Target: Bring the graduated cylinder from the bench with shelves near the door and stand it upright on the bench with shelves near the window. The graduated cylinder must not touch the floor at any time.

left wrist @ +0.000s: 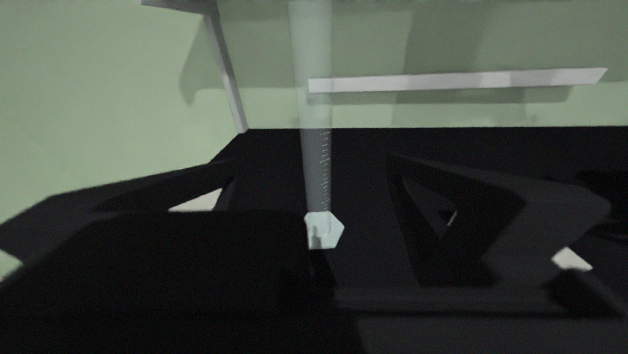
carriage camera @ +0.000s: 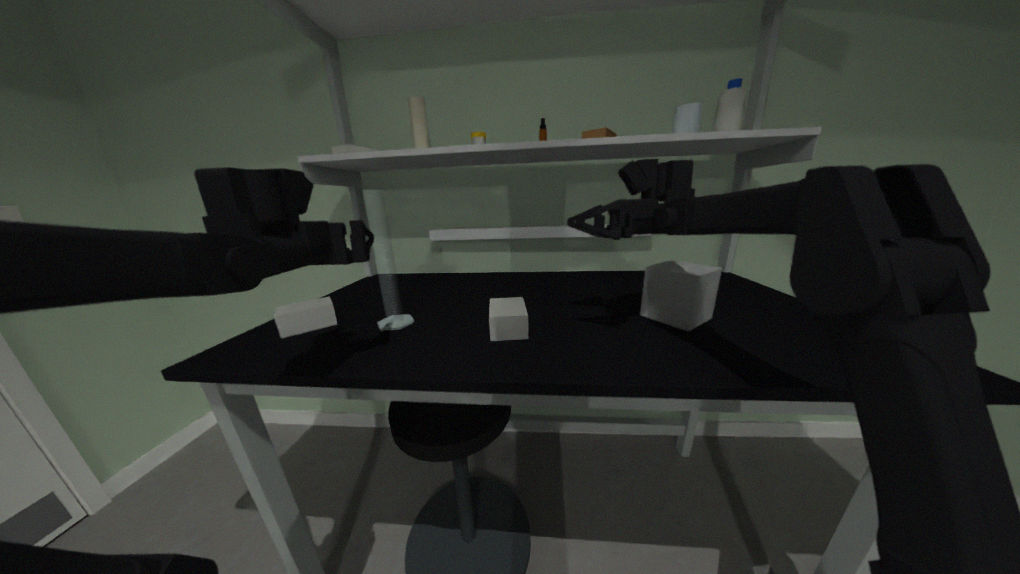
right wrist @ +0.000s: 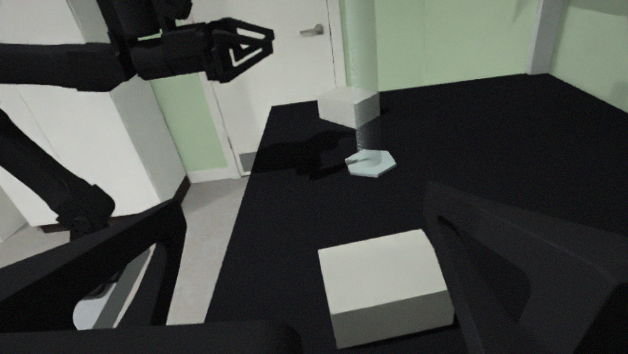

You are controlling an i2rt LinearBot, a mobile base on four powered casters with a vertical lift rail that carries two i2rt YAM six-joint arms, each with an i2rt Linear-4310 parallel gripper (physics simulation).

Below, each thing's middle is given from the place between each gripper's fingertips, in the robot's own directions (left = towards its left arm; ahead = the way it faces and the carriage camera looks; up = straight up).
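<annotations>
My left gripper is 8 cm above the graduated cylinder [carriage camera: 374, 201], and it is also 13 cm short of the cylinder and 1 cm to the right of it. As for my right gripper, it is 9 cm above the cylinder, 9 cm short of it and 44 cm to the right of it.
</annotations>
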